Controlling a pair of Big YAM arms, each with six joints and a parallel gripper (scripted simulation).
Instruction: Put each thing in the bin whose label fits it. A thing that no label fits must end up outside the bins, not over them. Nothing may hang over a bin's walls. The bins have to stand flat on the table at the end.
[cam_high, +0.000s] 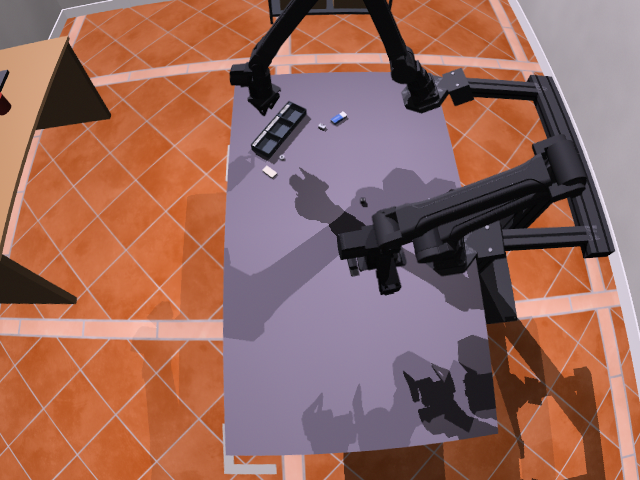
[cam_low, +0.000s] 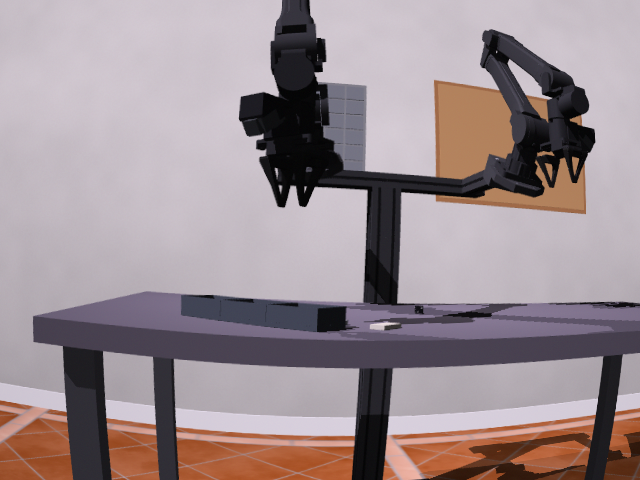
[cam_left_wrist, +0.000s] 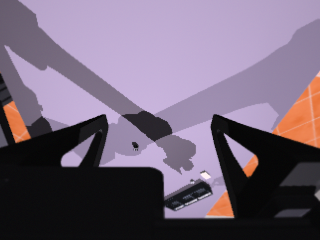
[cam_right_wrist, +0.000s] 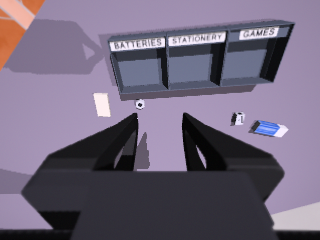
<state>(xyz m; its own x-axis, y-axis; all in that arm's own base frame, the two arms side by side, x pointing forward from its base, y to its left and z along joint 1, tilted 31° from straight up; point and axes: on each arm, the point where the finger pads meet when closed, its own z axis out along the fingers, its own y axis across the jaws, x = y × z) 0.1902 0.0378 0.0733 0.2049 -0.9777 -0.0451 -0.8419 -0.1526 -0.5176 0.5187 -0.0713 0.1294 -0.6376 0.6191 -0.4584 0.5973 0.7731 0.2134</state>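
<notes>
My right gripper is now 15 cm to the right of the white card and 18 cm above it. From my right hand the other things lie so: bin row 3 cm behind, 4 cm to the right, 17 cm below.
</notes>
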